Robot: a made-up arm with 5 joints. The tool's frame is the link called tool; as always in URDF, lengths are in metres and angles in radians.
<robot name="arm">
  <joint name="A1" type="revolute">
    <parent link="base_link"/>
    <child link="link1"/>
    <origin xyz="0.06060 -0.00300 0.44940"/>
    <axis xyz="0 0 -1"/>
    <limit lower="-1.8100" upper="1.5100" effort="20" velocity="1.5"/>
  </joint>
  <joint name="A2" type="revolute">
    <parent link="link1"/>
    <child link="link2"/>
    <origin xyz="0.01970 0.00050 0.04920"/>
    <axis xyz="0 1 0"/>
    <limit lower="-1.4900" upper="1.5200" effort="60" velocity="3"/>
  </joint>
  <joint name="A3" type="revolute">
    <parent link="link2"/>
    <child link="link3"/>
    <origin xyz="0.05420 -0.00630 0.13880"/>
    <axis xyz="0 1 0"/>
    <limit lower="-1.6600" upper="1.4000" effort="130" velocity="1"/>
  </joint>
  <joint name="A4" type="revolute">
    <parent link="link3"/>
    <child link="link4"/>
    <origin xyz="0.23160 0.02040 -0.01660"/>
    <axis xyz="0 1 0"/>
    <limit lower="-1.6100" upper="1.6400" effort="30" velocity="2.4"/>
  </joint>
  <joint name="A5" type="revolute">
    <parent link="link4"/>
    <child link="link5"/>
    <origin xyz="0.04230 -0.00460 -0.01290"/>
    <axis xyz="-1 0 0"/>
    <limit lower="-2.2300" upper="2.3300" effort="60" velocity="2.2"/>
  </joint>
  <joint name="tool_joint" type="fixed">
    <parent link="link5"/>
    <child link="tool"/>
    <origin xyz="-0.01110 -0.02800 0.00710" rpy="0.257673 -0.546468 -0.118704"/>
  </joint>
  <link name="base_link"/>
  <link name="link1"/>
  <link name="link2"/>
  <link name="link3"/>
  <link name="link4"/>
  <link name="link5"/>
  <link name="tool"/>
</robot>
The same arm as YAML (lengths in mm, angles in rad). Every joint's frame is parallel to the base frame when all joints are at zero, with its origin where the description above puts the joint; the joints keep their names.
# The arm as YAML. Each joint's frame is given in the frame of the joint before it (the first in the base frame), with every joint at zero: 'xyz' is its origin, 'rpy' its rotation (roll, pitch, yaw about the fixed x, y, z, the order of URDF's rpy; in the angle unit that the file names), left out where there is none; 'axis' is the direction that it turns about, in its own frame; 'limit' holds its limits. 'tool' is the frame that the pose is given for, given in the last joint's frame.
units:
  length: mm
  angle: rad
joints:
  - name: A1
    type: revolute
    origin:
      xyz: [60.6, -3.0, 449.4]
    axis: "-z"
    limit:
      lower: -1.81
      upper: 1.51
  - name: A2
    type: revolute
    origin:
      xyz: [19.7, 0.5, 49.2]
    axis: "+y"
    limit:
      lower: -1.49
      upper: 1.52
  - name: A3
    type: revolute
    origin:
      xyz: [54.2, -6.3, 138.8]
    axis: "+y"
    limit:
      lower: -1.66
      upper: 1.4
  - name: A4
    type: revolute
    origin:
      xyz: [231.6, 20.4, -16.6]
    axis: "+y"
    limit:
      lower: -1.61
      upper: 1.64
  - name: A5
    type: revolute
    origin:
      xyz: [42.3, -4.6, -12.9]
    axis: "-x"
    limit:
      lower: -2.23
      upper: 2.33
tool:
  origin:
    xyz: [-11.1, -28.0, 7.1]
    rpy: [0.2577, -0.5465, -0.1187]

